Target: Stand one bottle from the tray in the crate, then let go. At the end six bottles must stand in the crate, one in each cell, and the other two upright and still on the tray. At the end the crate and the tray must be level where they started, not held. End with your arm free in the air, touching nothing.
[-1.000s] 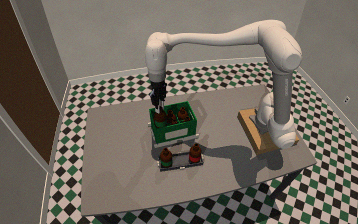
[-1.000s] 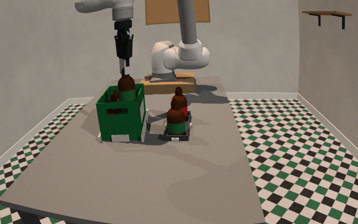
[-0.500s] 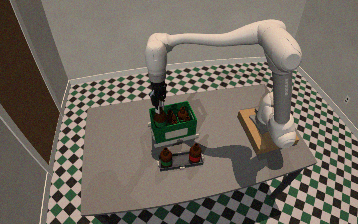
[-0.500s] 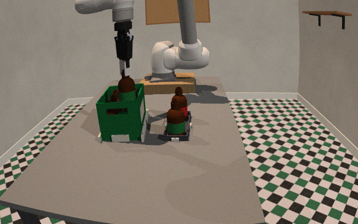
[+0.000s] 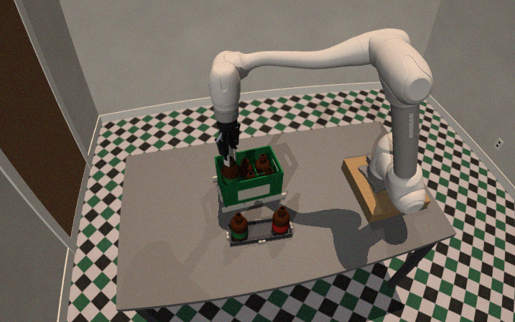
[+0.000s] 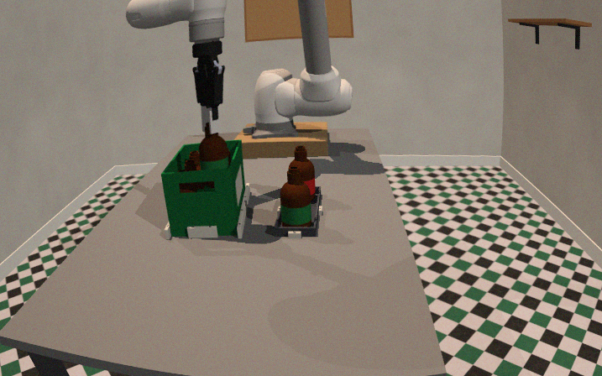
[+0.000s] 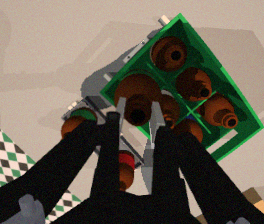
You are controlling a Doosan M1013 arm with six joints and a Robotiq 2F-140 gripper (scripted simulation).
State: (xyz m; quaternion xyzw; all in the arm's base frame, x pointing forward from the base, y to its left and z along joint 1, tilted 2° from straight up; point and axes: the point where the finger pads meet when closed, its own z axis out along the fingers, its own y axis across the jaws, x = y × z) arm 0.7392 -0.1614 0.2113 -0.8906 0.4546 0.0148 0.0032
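The crate lies 21 cm below my hand, 9 cm behind it and 4 cm to the right of it. From my hand the other things lie so: dark tray (28 cm below, 21 cm to the left, 6 cm behind).
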